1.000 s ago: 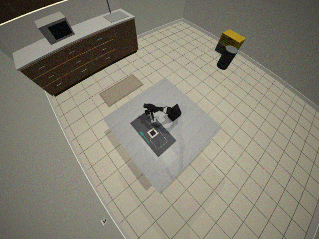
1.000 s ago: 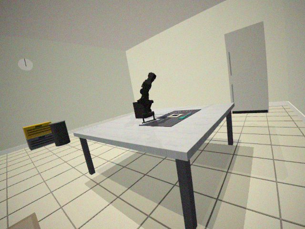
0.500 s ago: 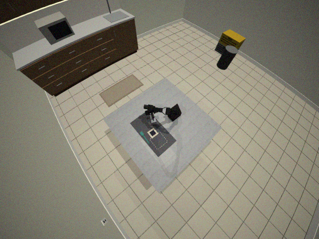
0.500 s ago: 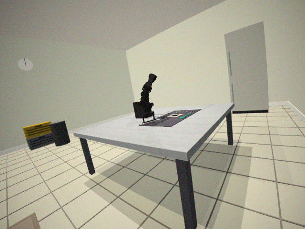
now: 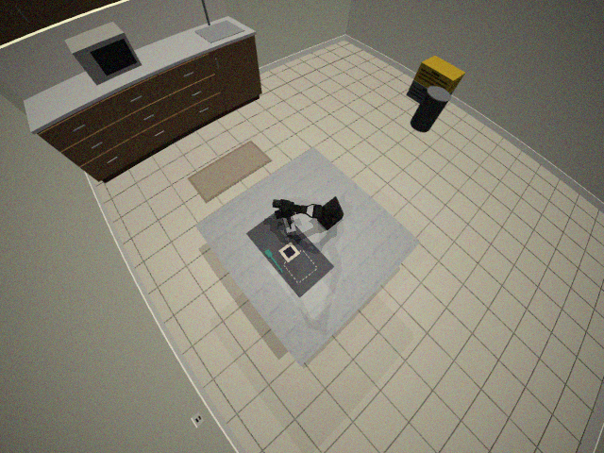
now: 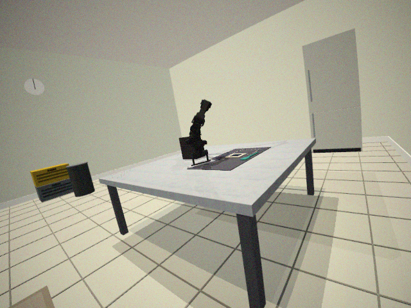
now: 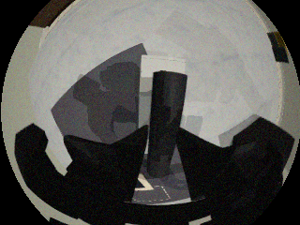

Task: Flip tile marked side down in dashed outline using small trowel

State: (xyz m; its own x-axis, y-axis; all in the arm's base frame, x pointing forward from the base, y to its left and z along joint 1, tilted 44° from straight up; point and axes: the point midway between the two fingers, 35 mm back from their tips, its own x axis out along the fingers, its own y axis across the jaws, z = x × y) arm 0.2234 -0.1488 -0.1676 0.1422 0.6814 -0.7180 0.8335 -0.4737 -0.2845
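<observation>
The trowel lies 3 cm below my gripper tip, 2 cm to the right of it and 1 cm behind it. Round my gripper tip: teal strip (31 cm ahead, 13 cm to the left, 6 cm below); then tile (19 cm ahead, 18 cm to the left, 6 cm below).
</observation>
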